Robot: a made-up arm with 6 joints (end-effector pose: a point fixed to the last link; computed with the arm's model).
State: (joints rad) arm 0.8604 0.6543 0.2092 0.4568 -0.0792 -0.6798
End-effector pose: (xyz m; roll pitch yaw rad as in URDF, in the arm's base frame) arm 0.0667 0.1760 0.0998 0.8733 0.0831 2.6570
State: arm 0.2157 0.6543 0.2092 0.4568 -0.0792 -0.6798
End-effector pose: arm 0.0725 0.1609 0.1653 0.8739 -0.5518 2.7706
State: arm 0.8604 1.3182 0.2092 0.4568 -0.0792 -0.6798
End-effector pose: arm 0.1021 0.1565 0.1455 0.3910 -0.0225 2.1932
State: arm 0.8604 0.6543 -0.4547 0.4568 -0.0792 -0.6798
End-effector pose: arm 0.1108 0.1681 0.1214 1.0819 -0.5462 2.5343
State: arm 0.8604 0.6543 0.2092 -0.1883 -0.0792 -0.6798
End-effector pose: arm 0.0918 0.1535 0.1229 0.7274 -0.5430 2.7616
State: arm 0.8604 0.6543 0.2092 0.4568 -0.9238 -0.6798
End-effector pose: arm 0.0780 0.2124 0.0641 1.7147 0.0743 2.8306
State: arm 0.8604 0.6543 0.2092 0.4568 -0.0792 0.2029
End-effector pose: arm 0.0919 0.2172 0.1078 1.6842 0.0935 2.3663
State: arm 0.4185 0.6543 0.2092 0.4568 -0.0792 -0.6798
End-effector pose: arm 0.0664 0.1674 0.1457 0.8820 -0.3521 2.7323
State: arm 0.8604 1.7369 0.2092 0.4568 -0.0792 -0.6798
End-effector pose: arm 0.1117 0.1283 0.1704 0.1263 -0.1920 1.9423
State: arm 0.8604 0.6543 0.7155 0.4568 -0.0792 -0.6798
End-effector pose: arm 0.0470 0.1770 0.0671 0.7425 0.5715 2.6679
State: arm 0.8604 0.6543 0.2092 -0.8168 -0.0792 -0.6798
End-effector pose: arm 0.1233 0.1293 0.1216 0.3102 -1.1098 -3.1324
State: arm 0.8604 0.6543 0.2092 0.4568 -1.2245 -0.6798
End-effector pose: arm 0.0778 0.2174 0.0457 2.0116 0.0375 2.8821
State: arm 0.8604 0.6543 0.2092 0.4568 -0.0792 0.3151
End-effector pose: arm 0.0961 0.2218 0.1059 1.7864 0.1115 2.3327
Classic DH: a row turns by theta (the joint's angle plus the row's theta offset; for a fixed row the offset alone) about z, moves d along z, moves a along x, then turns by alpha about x. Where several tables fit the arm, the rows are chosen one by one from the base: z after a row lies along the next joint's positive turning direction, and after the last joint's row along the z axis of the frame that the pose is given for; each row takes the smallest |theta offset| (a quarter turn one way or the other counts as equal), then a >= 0, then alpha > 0; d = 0 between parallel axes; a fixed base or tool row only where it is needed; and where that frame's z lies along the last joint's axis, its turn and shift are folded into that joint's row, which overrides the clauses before.
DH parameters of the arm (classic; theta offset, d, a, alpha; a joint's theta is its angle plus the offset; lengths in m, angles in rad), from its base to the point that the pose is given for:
base (fixed): -0.4269 0.0837 0.0931 1.742
joint 1: 0 -0.0889 -0.0435 1.3996
joint 2: -0.9964 0.0045 -0.0088 -1.4361
joint 3: 0.9921 -0.0885 0.015 -0.4788
joint 4: -1.0465 0.0138 -0.0259 1.807
joint 5: -1.2567 -0.0228 0.0537 2.5841
joint 6: -1.2007 -0.001 0.0571 -1.6798
tool (fixed): -1.243 0.0054 0 0

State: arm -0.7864 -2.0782 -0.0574 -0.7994 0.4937 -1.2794
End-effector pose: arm 0.0937 0.0056 0.1719 -1.3352 -1.2269 0.4211
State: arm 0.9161 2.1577 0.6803 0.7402 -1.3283 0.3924
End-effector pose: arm 0.2623 0.0894 0.1615 2.0733 0.2929 0.9597
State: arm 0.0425 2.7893 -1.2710 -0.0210 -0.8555 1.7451
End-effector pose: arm 0.2190 -0.0379 0.1879 0.7683 -1.1054 -2.2736
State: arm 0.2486 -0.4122 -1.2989 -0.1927 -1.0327 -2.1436
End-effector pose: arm 0.0289 0.1277 0.1059 -2.9207 -0.5434 0.3932
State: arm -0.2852 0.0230 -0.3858 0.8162 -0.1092 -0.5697
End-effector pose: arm 0.0577 0.1478 0.2086 0.9106 -1.1764 -2.5558
